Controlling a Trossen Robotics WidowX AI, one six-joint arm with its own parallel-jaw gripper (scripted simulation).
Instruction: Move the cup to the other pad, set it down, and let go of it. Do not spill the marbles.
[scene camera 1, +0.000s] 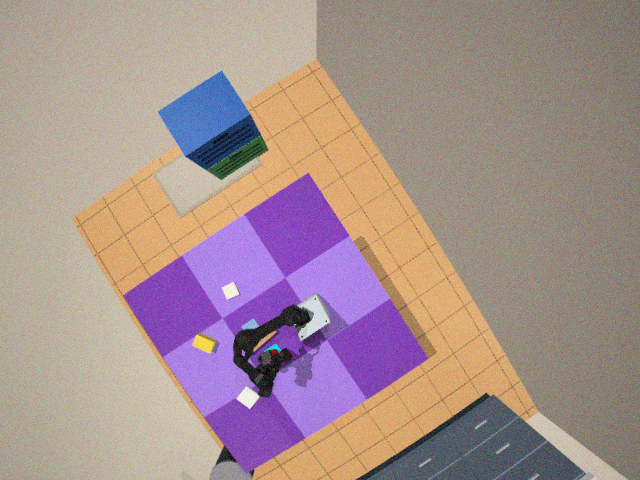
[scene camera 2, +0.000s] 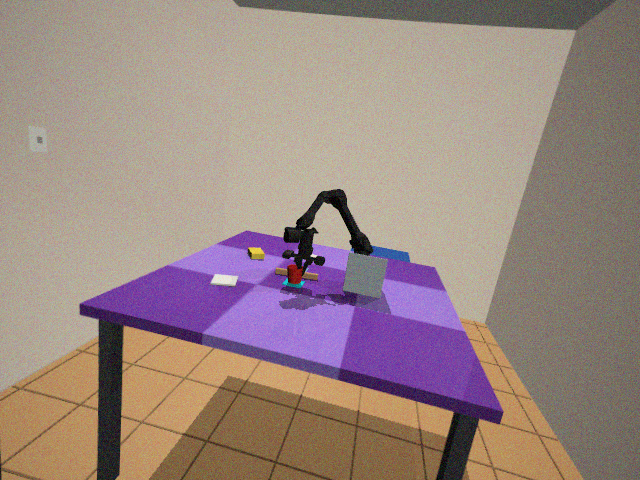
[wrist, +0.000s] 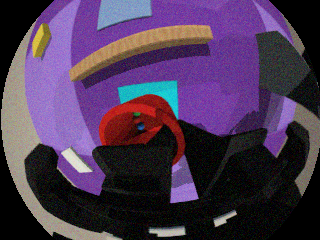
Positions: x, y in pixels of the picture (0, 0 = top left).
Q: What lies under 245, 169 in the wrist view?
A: My gripper.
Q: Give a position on a red cup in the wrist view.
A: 116, 128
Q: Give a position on a cyan pad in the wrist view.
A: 167, 89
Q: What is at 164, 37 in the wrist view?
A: A wooden bar.
